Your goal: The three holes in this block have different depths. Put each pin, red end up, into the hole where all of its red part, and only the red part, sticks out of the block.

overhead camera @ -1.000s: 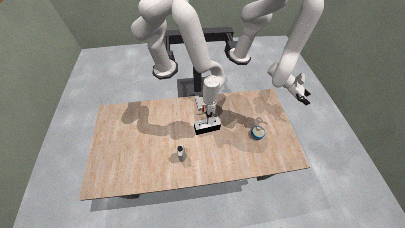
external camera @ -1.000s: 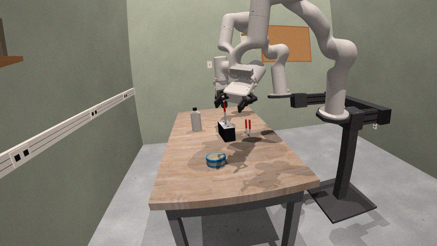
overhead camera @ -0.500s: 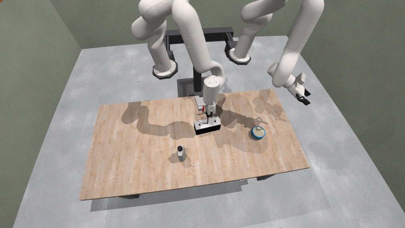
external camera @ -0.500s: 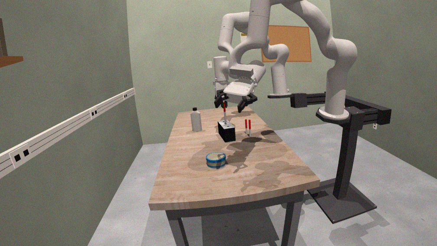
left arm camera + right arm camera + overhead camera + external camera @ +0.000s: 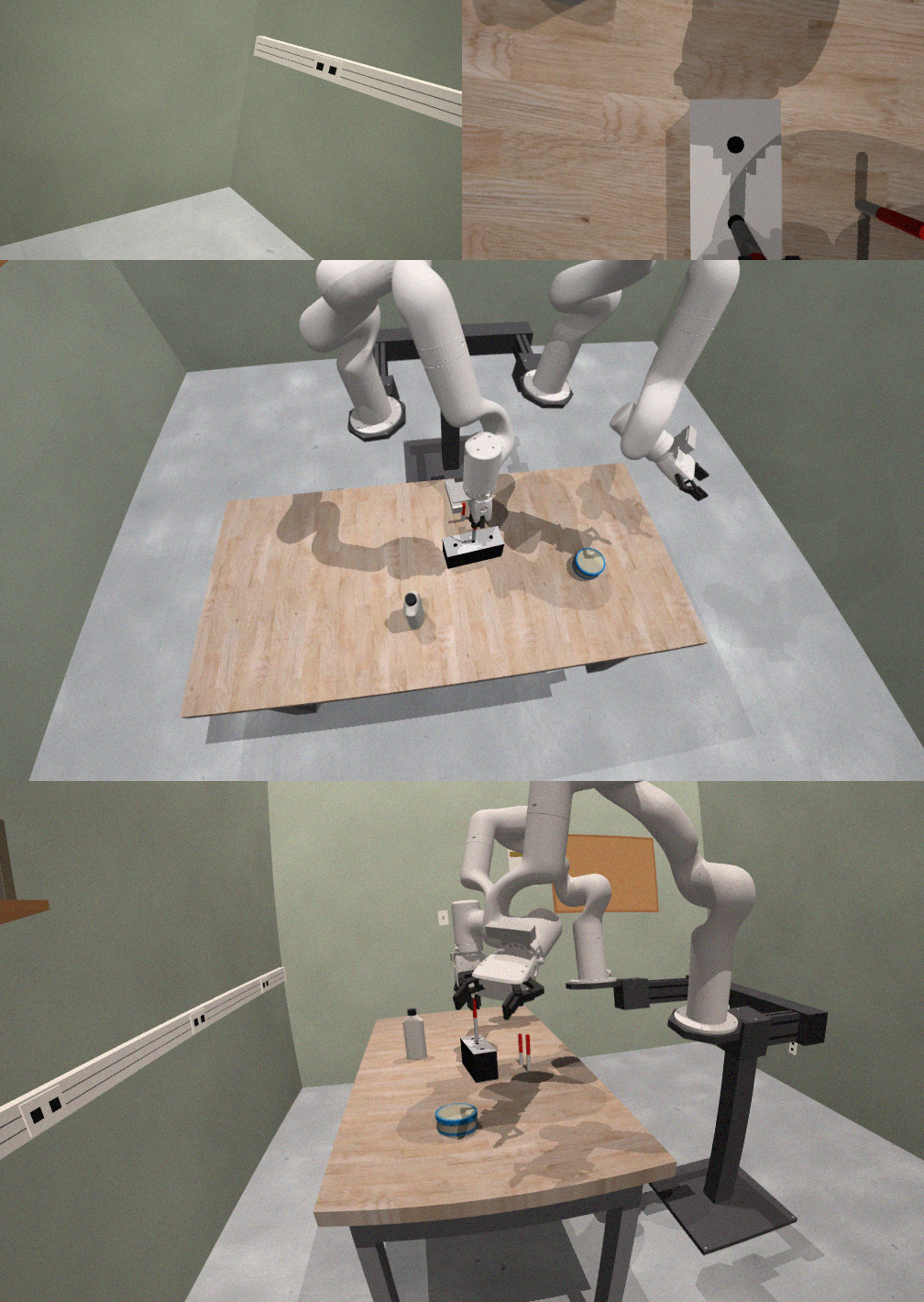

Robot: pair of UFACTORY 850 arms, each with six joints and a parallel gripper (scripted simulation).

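Right now the black block is 170 mm below my right hand. Round my right hand: round blue-rimmed tin (360 mm to the left, 200 mm below, 150 mm ahead); then grey bottle (230 mm to the right, 170 mm ahead, 100 mm below).
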